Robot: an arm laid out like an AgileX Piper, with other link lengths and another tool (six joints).
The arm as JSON. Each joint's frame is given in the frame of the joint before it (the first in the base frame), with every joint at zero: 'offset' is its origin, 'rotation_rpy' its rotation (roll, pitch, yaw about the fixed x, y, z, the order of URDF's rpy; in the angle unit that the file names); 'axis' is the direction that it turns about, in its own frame. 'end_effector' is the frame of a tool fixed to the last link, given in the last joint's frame.
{
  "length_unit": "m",
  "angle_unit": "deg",
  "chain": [
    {
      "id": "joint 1",
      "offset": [
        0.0,
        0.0,
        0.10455
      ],
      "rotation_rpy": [
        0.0,
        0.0,
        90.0
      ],
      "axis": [
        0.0,
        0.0,
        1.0
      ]
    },
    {
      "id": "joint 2",
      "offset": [
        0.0,
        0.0,
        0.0
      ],
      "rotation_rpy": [
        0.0,
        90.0,
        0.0
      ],
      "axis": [
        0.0,
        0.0,
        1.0
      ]
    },
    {
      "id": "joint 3",
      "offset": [
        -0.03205,
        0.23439,
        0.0
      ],
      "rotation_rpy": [
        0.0,
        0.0,
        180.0
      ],
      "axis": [
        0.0,
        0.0,
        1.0
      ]
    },
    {
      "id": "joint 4",
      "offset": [
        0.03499,
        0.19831,
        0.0
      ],
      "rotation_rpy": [
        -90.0,
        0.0,
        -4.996
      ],
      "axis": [
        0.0,
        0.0,
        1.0
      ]
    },
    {
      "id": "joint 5",
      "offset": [
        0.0,
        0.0,
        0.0
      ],
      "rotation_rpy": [
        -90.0,
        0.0,
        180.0
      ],
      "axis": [
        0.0,
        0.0,
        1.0
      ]
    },
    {
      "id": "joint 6",
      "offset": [
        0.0,
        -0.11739,
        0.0
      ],
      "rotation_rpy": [
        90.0,
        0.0,
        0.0
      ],
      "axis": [
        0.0,
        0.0,
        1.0
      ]
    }
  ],
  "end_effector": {
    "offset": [
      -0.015,
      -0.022,
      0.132
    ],
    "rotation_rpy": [
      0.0,
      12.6,
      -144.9
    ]
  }
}
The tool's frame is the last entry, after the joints.
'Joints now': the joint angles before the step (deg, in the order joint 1, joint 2, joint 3, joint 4, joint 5, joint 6). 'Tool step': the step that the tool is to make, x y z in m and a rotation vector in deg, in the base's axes. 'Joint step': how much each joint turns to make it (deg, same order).
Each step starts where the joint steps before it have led.
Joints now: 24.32 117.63 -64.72 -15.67 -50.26 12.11
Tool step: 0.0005 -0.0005 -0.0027 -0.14 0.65 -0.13
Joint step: -0.01 -0.01 0.01 0.01 0.63 0.26
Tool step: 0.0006 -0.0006 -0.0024 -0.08 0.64 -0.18
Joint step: 0.01 -0.02 -0.03 0.10 0.64 0.26
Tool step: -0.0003 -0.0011 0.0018 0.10 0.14 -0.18
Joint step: -0.01 -0.50 0.14 0.12 0.43 0.15
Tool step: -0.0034 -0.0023 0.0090 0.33 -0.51 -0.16
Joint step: 0.00 -1.76 0.88 0.16 0.28 0.04
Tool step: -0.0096 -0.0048 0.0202 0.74 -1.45 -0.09
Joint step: 0.00 -4.00 2.28 0.10 0.09 0.02
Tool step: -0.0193 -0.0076 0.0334 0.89 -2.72 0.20
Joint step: 0.00 -7.00 3.83 -0.38 0.34 0.03
